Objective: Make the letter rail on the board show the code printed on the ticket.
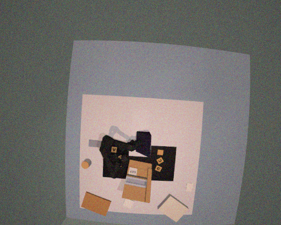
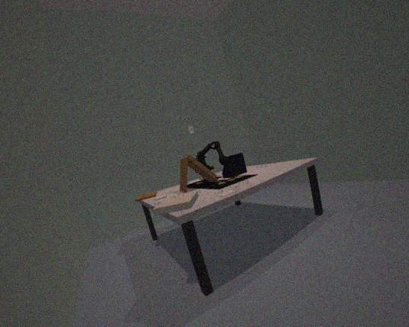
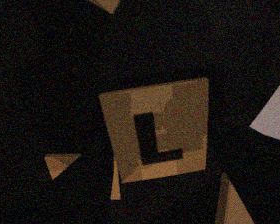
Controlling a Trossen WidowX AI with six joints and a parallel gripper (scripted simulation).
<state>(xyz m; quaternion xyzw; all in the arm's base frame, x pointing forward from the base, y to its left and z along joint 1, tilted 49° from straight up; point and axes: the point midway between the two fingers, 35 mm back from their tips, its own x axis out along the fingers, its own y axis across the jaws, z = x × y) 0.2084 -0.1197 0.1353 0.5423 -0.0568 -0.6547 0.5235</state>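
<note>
Now: gripper tip 15 cm to the right of the white ticket, 9 cm short of it and 6 cm below it. The rest, counted from my gripper tip: grey block 29 cm to the right, 10 cm behind, 3 cm below; black mat 20 cm to the left, 3 cm below; letter tile right at my gripper tip.
</note>
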